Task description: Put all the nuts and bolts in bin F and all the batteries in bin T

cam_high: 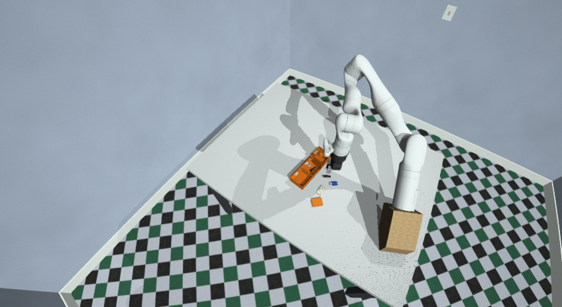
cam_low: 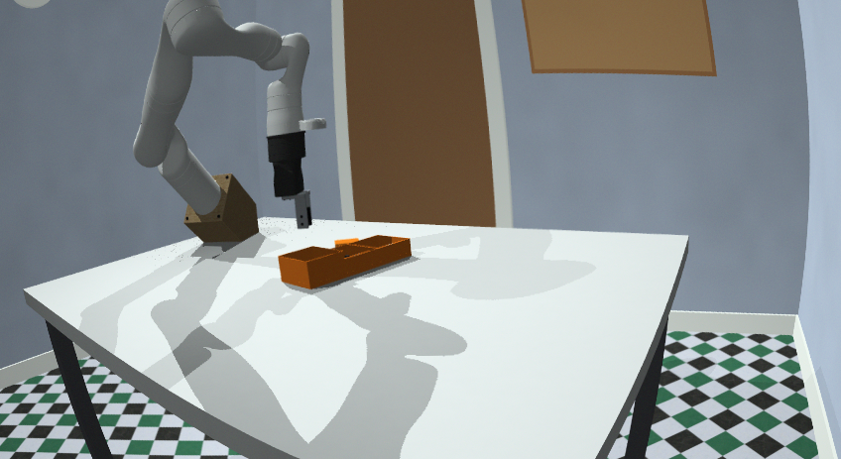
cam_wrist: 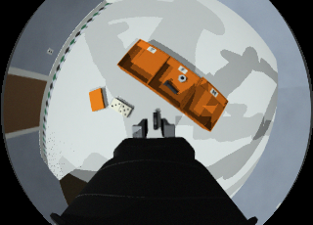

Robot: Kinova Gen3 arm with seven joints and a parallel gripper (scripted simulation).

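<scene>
Now: the black cylinder 80 mm below my hand. From my hand the other things lie so: bolt (80 mm ahead, 10 mm to the right, 80 mm below); white dotted block (90 mm to the left, 80 mm below); orange bin (90 mm ahead, 20 mm to the right, 70 mm below).
</scene>
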